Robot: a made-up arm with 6 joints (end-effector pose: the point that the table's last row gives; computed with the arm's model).
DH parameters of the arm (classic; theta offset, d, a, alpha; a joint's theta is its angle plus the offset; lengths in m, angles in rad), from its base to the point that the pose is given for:
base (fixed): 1.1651 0 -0.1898 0
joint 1: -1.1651 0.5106 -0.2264 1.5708
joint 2: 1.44 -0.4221 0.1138 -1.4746
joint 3: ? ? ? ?
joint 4: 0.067 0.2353 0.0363 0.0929
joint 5: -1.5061 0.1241 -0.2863 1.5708
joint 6: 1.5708 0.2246 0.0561 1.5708
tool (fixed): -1.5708 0.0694 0 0
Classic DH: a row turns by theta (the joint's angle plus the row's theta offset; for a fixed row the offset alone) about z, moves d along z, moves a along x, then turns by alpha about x.
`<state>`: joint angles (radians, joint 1 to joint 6).
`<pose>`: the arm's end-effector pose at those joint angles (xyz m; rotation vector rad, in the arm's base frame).
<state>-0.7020 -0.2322 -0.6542 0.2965 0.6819 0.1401</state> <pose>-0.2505 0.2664 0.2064 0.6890 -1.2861 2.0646</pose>
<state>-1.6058 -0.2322 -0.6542 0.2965 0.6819 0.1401</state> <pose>0.1628 0.2362 0.2064 0.0507 -1.2684 1.3118</pose>
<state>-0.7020 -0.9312 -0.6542 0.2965 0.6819 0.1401</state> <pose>-0.3655 0.3637 0.4014 1.3306 -1.4196 1.4389</pose>
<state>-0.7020 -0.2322 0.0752 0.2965 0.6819 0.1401</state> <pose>-0.3343 -0.0046 0.4274 0.9525 -0.3865 2.2055</pose>
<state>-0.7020 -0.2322 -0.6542 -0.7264 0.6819 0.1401</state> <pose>-0.4310 0.4093 0.3580 1.8546 -1.7681 1.5923</pose>
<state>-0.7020 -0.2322 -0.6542 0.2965 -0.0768 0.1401</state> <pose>-0.4180 0.3929 0.3135 1.5919 -1.5800 1.7661</pose>
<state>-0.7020 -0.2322 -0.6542 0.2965 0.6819 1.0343</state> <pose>-0.2822 0.3184 0.1590 0.2643 -1.9719 1.2545</pose>
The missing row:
joint 3: -0.0062 0.1133 0.0104 1.3818
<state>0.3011 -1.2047 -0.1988 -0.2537 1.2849 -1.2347</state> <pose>-0.5104 -0.1436 0.4780 -1.4709 -0.9271 -1.2312</pose>
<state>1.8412 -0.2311 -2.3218 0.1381 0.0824 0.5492</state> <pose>-0.7433 -0.9845 0.6261 -2.7174 0.4833 0.6358</pose>
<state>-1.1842 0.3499 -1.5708 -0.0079 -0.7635 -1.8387</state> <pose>0.0015 0.5915 0.2793 0.1342 -0.4114 -1.9814</pose>
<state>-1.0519 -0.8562 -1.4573 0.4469 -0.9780 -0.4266</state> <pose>-0.0499 0.6278 0.7637 -0.8037 2.1523 -0.8761</pose>
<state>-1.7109 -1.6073 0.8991 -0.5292 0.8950 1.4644</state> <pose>-0.1889 -0.1998 0.7663 1.4029 -1.0556 -0.2538</pose>
